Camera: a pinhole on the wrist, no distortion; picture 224 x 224 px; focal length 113.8 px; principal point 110.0 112.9 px. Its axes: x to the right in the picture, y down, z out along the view. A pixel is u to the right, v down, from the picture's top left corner.
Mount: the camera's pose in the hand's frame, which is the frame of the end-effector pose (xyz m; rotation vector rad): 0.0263 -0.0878 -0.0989 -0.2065 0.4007 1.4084
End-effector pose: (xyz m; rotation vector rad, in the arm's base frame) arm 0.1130 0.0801 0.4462 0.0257 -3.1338 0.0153
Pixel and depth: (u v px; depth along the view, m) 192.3 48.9 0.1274
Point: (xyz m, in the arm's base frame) -0.0131 0.1109 0.4719
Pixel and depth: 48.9 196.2 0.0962
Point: 0.1485 -0.0074 0.4307
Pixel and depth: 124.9 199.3 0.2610
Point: 0.2365 0.1530 0.2989
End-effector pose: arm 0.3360 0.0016 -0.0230 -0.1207 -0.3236 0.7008
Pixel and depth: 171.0 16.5 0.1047
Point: 0.4511 0.0808 -0.0180
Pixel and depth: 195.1 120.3 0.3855
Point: 0.1549 0.3066 0.0654
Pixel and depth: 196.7 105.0 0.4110
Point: 0.1799 0.3631 0.0832
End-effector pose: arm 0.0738 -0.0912 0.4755 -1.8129 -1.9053 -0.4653
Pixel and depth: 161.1 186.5 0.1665
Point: 0.1307 -0.1071 0.4168
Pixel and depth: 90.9 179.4 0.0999
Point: 0.0174 -0.1078 0.4659
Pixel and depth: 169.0 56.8 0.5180
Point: 0.3506 0.3858 0.4577
